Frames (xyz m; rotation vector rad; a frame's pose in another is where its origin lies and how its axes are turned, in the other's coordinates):
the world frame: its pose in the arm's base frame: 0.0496 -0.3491 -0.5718 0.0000 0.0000 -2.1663
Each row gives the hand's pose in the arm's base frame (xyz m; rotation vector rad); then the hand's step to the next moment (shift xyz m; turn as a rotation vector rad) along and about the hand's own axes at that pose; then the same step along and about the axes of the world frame.
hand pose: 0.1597 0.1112 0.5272 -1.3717 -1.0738 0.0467
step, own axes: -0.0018 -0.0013 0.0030 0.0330 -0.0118 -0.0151
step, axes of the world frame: 0.0013 -0.0035 -0.0005 -0.0161 0.0150 0.0312
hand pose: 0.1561 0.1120 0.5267 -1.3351 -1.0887 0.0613
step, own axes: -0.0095 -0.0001 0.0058 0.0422 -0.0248 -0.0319
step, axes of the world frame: 0.0062 -0.0066 -0.0064 -0.0122 0.0286 0.0494
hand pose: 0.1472 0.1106 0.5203 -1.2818 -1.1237 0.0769
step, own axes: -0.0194 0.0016 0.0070 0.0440 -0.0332 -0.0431
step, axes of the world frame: 0.0129 -0.0080 -0.0141 -0.0065 0.0377 0.0586
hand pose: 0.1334 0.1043 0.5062 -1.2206 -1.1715 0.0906
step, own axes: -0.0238 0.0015 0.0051 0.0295 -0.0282 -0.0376
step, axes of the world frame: 0.0165 -0.0056 -0.0170 0.0007 0.0327 0.0448
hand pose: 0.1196 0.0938 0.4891 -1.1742 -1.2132 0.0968
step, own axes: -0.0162 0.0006 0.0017 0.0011 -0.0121 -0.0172
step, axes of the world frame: 0.0115 -0.0016 -0.0115 0.0090 0.0151 0.0116
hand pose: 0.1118 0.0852 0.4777 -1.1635 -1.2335 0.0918
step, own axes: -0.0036 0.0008 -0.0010 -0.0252 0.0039 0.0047
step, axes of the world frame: 0.0022 0.0012 -0.0029 0.0154 -0.0037 -0.0205
